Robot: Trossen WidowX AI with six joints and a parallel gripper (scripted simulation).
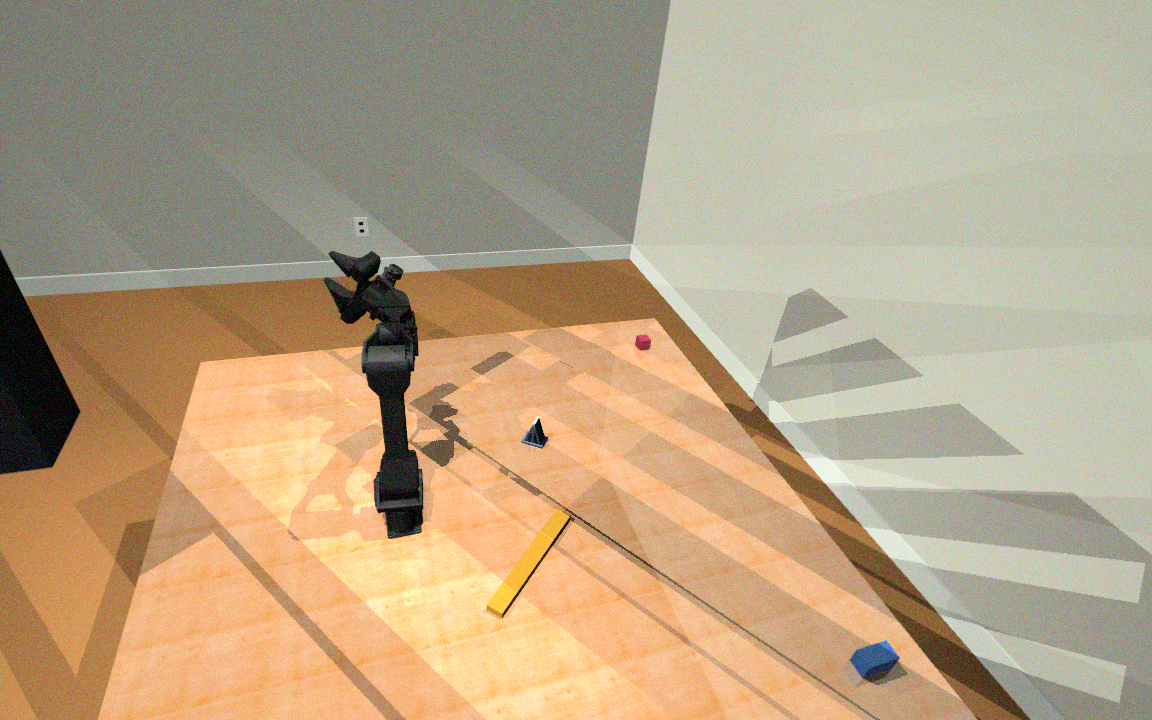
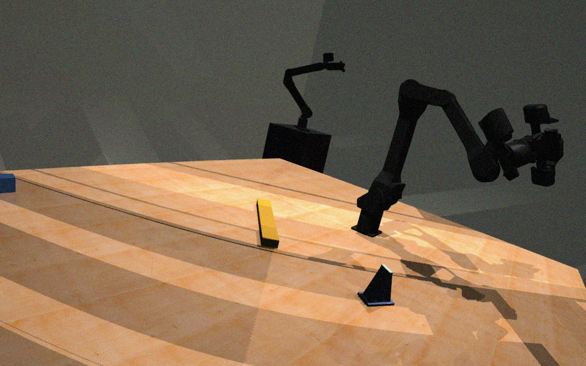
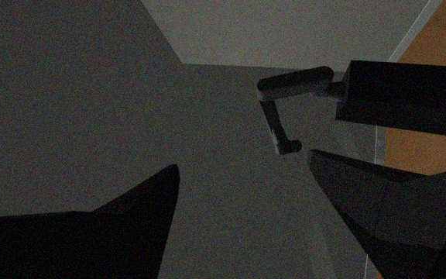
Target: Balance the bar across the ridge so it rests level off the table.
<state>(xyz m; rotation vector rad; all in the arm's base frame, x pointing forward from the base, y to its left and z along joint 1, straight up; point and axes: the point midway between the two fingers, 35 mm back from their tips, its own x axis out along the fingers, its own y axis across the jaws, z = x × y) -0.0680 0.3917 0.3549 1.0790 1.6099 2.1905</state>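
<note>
Now: the yellow bar 560 mm to the right of my gripper tip, 360 mm below it and 320 mm ahead of it. Also, from my gripper tip: small magenta cube (830 mm ahead, 350 mm below, 90 mm to the left); blue block (910 mm to the right, 830 mm ahead, 350 mm below).
</note>
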